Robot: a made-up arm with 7 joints.
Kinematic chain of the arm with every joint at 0, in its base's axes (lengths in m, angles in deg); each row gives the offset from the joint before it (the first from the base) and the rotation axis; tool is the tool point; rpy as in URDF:
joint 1: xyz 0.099 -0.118 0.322 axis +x
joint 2: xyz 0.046 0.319 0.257 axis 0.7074 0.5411 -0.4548
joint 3: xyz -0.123 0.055 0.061 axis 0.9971 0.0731 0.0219
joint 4: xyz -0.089 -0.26 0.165 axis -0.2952 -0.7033 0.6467
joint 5: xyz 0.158 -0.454 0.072 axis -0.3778 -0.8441 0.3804
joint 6: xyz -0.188 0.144 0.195 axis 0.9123 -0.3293 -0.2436
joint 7: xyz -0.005 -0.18 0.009 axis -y
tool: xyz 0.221 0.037 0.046 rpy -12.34 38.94 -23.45
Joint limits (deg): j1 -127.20..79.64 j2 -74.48..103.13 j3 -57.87..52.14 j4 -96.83..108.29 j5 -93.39..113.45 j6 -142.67..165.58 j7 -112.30..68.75
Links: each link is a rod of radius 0.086 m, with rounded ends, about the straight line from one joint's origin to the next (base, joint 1, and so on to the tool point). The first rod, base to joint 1, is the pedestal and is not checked.
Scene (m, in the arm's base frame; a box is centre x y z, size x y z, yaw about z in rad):
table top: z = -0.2
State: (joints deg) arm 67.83 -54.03 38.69 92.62 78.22 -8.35 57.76
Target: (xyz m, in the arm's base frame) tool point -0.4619 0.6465 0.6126
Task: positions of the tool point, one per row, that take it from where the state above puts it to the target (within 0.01 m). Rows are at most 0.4 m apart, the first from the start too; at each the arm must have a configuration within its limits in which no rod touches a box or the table.
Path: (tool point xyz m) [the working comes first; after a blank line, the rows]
Joints at the target: -35.24 -74.48 -34.65 108.29 85.71 -32.89 30.31
Straight joint move there: clear.

1: 0.1561 -0.9013 0.6234
2: 0.0483 -0.7577 0.9467
3: -0.0657 -0.4786 1.1738
4: -0.1798 -0.1243 1.2531
5: -0.2878 0.2281 1.1670
6: -0.3837 0.5037 0.9360
7: -0.4619 0.6465 0.6126

